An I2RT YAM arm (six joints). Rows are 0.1 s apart.
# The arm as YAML. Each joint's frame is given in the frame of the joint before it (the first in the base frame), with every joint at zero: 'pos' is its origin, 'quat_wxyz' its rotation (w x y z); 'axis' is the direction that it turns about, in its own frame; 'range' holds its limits. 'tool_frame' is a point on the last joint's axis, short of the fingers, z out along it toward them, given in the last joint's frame.
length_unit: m
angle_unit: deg
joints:
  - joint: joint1
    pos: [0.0, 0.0, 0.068]
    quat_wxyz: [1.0, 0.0, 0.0, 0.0]
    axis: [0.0, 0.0, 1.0]
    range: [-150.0, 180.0]
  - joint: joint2
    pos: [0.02, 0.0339, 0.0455]
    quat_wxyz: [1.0, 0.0, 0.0, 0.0]
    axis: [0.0, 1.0, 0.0]
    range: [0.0, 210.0]
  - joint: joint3
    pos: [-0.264, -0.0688, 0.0]
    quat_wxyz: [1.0, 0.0, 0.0, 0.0]
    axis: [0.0, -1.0, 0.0]
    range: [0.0, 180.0]
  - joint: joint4
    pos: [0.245, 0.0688, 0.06]
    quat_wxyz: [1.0, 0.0, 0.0, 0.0]
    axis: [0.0, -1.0, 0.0]
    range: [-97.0, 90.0]
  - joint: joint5
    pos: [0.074, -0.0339, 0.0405]
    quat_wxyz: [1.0, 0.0, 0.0, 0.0]
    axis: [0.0, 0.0, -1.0]
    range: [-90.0, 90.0]
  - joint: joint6
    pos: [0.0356, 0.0, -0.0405]
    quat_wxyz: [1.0, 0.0, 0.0, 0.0]
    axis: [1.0, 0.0, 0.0]
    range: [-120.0, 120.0]
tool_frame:
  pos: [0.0, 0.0, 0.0]
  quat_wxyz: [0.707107, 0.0, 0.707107, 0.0]
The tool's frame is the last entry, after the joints.
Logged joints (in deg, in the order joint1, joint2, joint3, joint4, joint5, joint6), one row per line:
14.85, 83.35, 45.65, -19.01, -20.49, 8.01
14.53, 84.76, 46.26, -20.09, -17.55, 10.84
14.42, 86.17, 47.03, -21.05, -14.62, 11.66
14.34, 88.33, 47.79, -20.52, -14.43, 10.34
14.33, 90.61, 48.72, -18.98, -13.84, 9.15
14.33, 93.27, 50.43, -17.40, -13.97, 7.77
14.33, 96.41, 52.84, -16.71, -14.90, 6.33
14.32, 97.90, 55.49, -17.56, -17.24, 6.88
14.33, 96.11, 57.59, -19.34, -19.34, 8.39
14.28, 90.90, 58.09, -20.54, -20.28, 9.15
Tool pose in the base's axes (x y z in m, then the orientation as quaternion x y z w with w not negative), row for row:
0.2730, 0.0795, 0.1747, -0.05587, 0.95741, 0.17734, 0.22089
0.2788, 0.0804, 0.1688, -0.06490, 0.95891, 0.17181, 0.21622
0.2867, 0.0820, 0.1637, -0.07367, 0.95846, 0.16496, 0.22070
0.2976, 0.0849, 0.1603, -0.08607, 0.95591, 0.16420, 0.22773
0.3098, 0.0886, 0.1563, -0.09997, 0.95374, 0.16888, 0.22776
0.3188, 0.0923, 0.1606, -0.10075, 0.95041, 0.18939, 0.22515
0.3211, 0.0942, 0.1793, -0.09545, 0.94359, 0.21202, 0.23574
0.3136, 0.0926, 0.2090, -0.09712, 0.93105, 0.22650, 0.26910
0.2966, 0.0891, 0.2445, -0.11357, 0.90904, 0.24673, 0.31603
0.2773, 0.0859, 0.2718, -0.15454, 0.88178, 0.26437, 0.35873
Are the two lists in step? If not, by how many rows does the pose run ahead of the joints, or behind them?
The pose runs 2 rows ahead of the joints: the pose in row i belongs to the joints in row i + 2.
